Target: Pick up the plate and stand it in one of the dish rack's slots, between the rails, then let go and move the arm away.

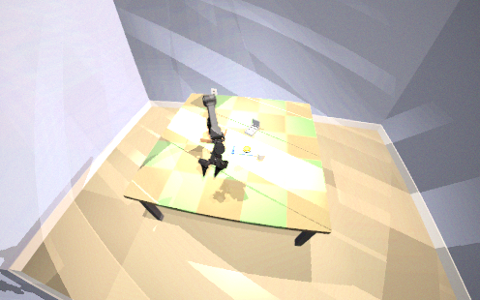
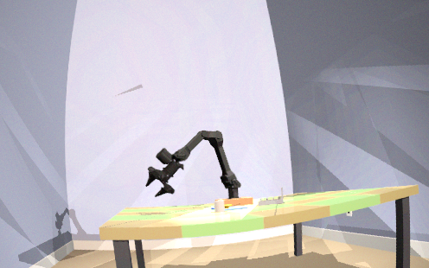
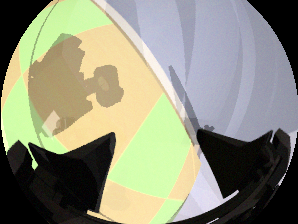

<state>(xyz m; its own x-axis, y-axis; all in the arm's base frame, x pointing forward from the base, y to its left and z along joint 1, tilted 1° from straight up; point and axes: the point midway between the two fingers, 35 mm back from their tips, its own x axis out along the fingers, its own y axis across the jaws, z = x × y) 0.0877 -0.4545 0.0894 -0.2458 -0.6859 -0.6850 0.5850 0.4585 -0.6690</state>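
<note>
The yellow plate is 20 cm ahead of my gripper tip, 33 cm to the left of it and 9 cm below it. Also, from my gripper tip: cup: 31 cm ahead, 27 cm to the left, 8 cm below; then light blue mat: 21 cm ahead, 35 cm to the left, 11 cm below; then grey dish rack: 23 cm ahead, 56 cm to the left, 9 cm below.
</note>
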